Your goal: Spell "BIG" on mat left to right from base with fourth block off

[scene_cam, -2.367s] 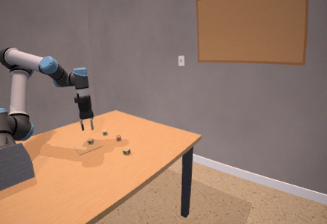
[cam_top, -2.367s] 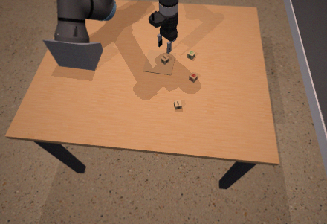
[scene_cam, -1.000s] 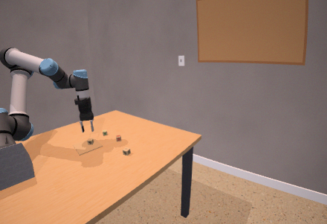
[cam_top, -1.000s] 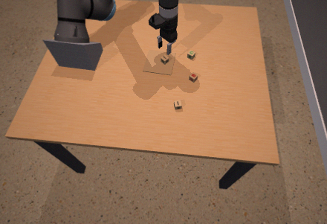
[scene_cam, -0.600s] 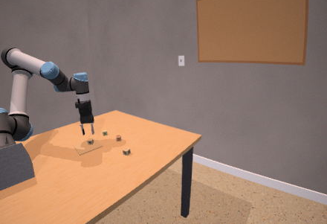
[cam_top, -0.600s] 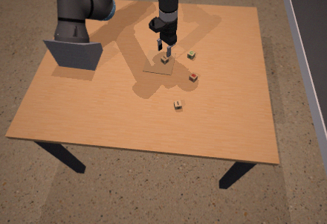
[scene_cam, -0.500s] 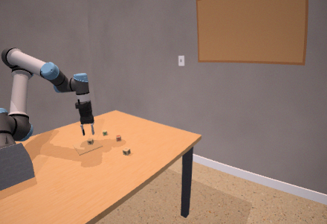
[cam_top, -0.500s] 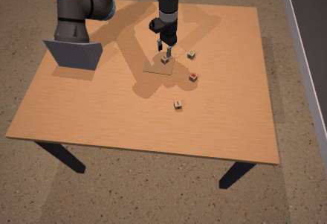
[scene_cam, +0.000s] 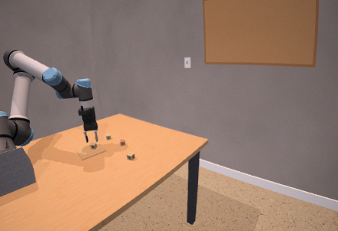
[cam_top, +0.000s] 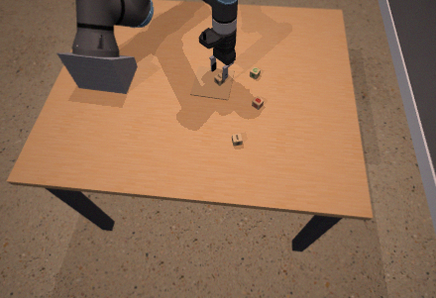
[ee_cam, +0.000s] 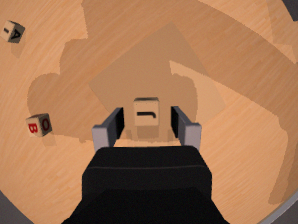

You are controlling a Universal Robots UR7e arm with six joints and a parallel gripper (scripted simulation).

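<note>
Right now the tan mat is 6 cm below my hand and 2 cm behind it. Round my hand: B block: 15 cm ahead, 9 cm to the right, 5 cm below.
</note>
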